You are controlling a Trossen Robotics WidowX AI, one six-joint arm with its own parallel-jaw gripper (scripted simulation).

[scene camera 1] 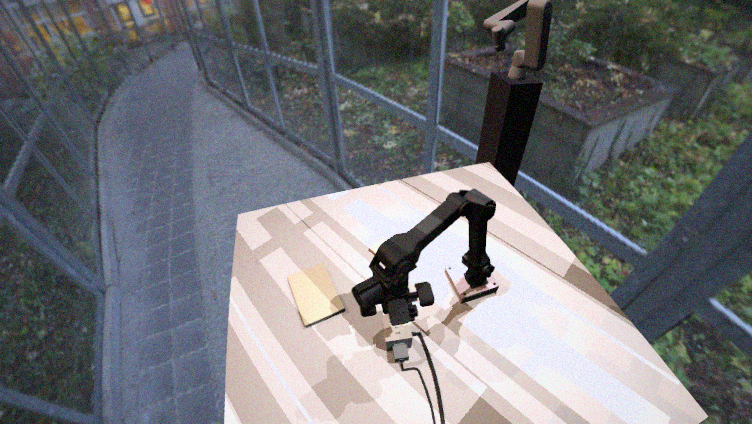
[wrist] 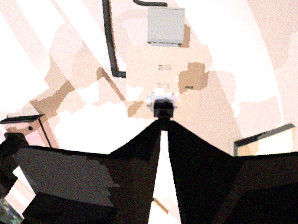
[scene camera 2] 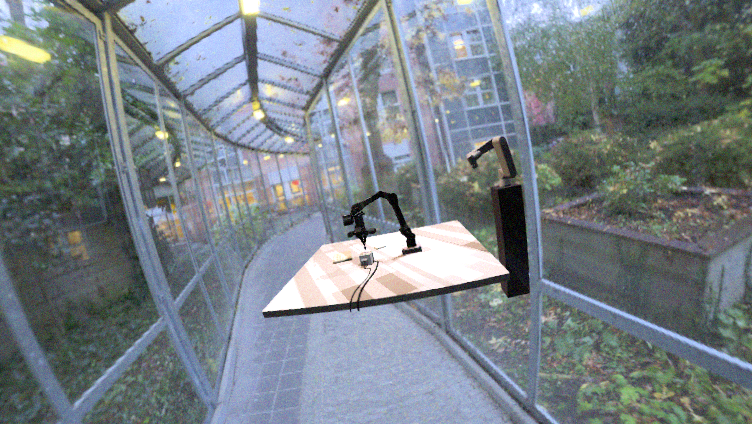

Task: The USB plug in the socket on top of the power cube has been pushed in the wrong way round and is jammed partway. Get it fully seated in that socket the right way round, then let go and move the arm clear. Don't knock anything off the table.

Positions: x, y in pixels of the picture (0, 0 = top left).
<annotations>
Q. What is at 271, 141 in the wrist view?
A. A flat tan pad.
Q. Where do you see a flat tan pad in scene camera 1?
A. At 317, 299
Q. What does the gripper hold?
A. An usb plug.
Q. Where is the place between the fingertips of the gripper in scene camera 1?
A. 396, 313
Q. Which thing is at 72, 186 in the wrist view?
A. The gripper.
</annotations>
